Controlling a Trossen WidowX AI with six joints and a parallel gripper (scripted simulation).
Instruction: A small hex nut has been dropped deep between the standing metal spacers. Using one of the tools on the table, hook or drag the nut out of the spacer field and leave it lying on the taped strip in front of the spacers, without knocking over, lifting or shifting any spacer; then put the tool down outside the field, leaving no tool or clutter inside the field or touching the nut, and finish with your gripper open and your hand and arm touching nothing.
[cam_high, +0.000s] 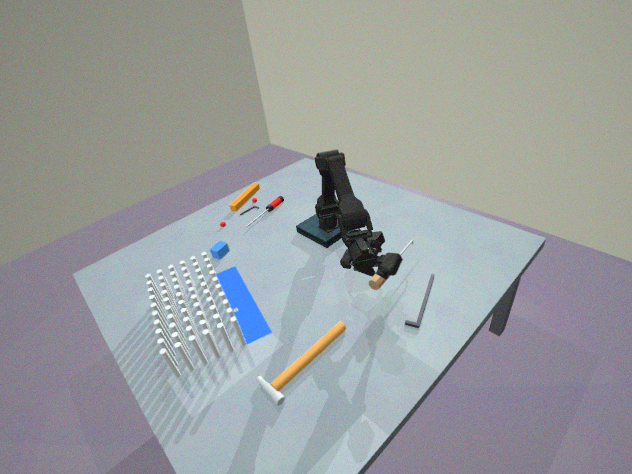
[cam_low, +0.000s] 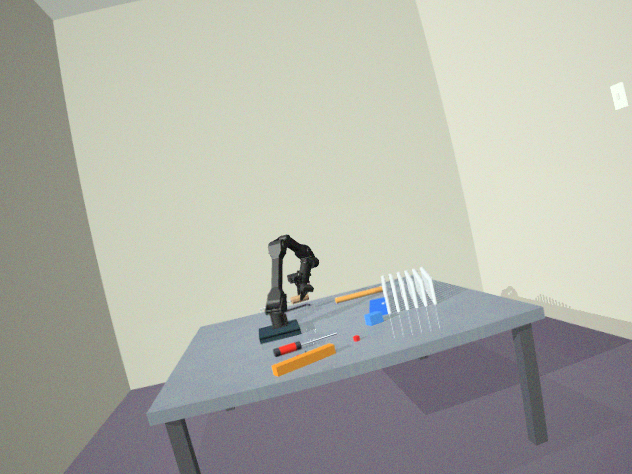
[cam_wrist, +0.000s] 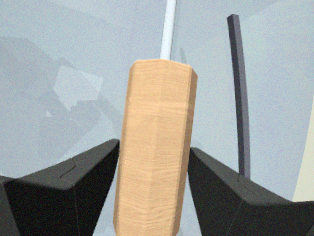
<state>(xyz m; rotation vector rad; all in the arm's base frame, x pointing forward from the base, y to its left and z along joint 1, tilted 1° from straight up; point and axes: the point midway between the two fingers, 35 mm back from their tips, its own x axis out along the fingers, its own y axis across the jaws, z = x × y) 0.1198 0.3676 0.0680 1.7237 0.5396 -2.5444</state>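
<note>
The thin-rod tool lies 100 mm behind my gripper tip and 20 mm to the right of it. Also, from my gripper tip: hex key: 790 mm to the right, 70 mm below, 10 mm ahead; then blue taped strip: 340 mm ahead, 310 mm to the right, 70 mm below; then blue block: 590 mm to the right, 270 mm ahead, 50 mm below.
</note>
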